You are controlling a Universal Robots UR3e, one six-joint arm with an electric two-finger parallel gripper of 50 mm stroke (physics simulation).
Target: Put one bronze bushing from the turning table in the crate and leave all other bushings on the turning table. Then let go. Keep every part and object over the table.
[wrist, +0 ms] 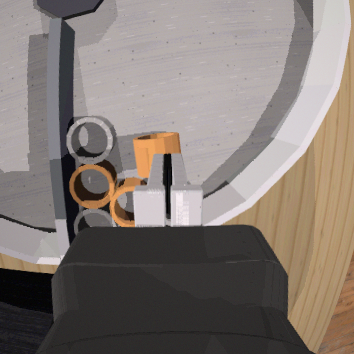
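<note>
My gripper is shut with nothing between the fingers, low over the grey turning table. A bronze bushing is tipped up on its edge right at the fingertips, which cover its lower right part. Left of the fingers two more bronze bushings, one upright and one half hidden by the left finger, stand close together. A grey bushing stands behind them, and another grey bushing is partly hidden by the gripper body. The crate is not in view.
A dark upright bar crosses the turning table just left of the bushings. The table's white rim curves along the right. Beyond it lies the wooden table top.
</note>
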